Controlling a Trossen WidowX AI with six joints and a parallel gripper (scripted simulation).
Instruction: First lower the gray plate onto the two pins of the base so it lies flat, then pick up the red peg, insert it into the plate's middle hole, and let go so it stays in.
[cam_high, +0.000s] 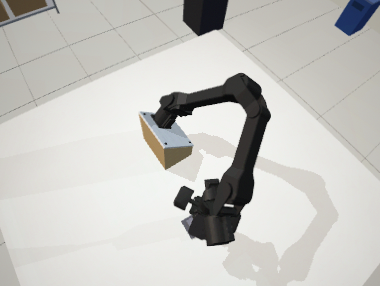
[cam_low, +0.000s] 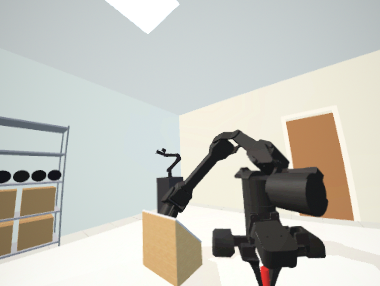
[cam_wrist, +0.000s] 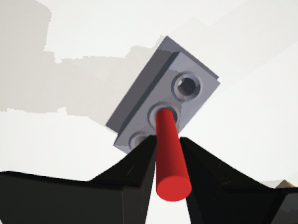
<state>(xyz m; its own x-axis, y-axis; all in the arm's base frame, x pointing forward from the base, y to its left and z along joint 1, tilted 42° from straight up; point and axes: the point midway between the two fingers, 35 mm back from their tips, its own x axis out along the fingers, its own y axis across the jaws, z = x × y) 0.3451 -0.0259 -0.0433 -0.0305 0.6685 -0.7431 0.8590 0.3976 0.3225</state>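
The red peg is right at my gripper tip. Also, from my gripper tip: gray plate (50 mm below); flat gray base (90 mm below).
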